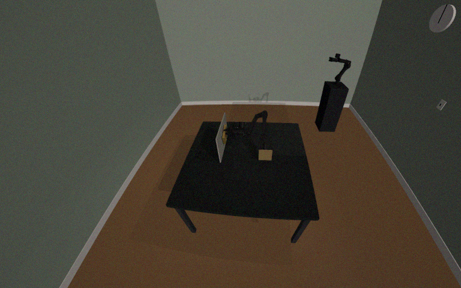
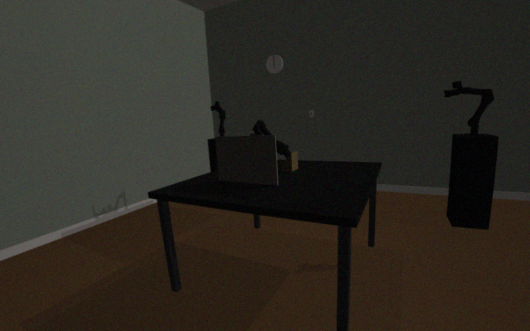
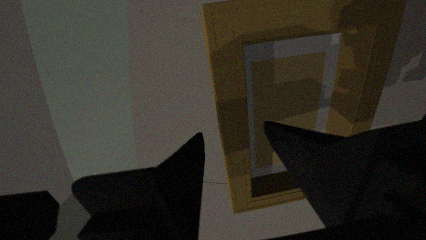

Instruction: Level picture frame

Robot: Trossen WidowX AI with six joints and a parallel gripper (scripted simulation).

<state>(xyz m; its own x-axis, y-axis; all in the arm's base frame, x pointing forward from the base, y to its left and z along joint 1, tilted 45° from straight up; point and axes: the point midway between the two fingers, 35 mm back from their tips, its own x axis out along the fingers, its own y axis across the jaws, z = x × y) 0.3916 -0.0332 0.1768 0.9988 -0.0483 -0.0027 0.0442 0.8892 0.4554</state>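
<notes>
My gripper tip is 1 cm short of the picture frame, 2 cm to the left of it and 5 cm above it. Round my gripper tip: wall panel (2 cm ahead, 7 cm below).
</notes>
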